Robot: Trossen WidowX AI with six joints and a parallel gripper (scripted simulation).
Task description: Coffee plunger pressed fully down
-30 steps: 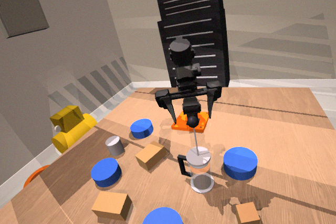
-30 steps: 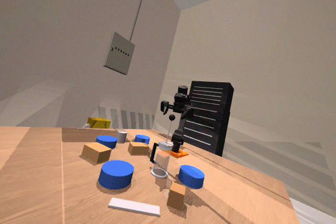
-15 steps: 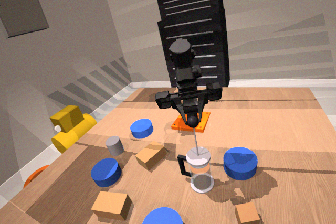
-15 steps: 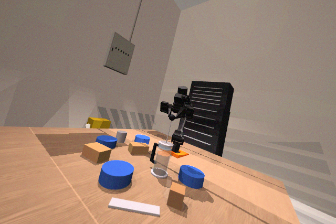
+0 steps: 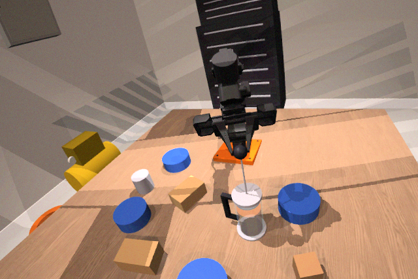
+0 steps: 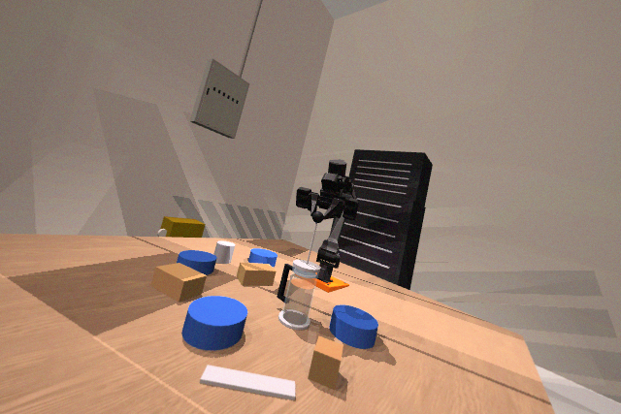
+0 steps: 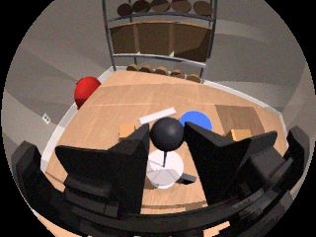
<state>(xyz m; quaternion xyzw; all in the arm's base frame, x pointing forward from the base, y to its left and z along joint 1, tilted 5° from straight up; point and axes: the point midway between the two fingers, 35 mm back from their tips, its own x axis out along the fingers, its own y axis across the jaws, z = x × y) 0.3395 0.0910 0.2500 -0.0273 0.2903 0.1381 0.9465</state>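
Right now the glass coffee press is 14 cm below my gripper tip, 2 cm to the right of it and 1 cm behind it. The rest, counted from my gripper tip: white flat bar: 27 cm below, 22 cm ahead, 7 cm to the left.
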